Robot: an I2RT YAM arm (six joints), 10 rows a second.
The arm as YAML. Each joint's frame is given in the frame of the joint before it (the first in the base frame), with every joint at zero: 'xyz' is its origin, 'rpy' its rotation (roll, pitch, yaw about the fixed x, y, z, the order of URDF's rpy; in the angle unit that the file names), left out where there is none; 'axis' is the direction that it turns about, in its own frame. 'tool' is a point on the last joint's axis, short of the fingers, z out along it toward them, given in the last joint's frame.
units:
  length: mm
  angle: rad
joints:
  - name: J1
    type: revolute
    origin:
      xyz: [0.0, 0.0, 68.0]
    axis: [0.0, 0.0, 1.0]
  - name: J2
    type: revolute
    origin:
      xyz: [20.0, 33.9, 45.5]
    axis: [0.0, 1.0, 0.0]
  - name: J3
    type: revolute
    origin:
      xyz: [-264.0, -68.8, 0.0]
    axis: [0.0, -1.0, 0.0]
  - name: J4
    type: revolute
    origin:
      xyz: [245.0, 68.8, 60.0]
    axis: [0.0, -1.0, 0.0]
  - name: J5
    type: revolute
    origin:
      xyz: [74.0, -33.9, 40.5]
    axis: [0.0, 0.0, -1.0]
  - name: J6
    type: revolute
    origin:
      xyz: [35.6, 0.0, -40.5]
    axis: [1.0, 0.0, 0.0]
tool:
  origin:
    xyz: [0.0, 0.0, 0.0]
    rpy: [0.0, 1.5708, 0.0]
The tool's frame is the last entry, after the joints.
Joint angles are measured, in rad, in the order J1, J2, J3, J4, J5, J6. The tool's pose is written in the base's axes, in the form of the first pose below.
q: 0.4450 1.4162 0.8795 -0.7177 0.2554 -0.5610
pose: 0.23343 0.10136 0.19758 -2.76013 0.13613 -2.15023
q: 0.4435 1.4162 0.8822 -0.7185 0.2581 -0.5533
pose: 0.23397 0.10109 0.19832 -2.75792 0.13931 -2.15935
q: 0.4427 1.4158 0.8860 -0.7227 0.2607 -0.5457
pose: 0.23426 0.10090 0.19934 -2.75676 0.14090 -2.16778
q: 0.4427 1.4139 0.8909 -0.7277 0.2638 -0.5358
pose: 0.23445 0.10088 0.20100 -2.75460 0.14470 -2.17752
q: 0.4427 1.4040 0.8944 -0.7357 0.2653 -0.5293
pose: 0.23348 0.10036 0.20403 -2.75154 0.15115 -2.18349
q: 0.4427 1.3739 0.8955 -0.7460 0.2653 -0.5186
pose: 0.23013 0.09877 0.21096 -2.74280 0.17349 -2.19183
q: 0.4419 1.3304 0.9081 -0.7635 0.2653 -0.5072
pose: 0.22628 0.09673 0.22380 -2.72586 0.21182 -2.19966
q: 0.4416 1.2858 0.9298 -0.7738 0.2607 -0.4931
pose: 0.22324 0.09539 0.23967 -2.70533 0.26888 -2.20570
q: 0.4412 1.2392 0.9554 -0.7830 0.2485 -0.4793
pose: 0.21936 0.09391 0.25710 -2.68796 0.33544 -2.20727
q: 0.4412 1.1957 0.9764 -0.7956 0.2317 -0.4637
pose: 0.21400 0.09202 0.27212 -2.68074 0.39492 -2.20928
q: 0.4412 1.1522 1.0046 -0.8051 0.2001 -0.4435
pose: 0.20824 0.09051 0.28928 -2.68234 0.47115 -2.20888
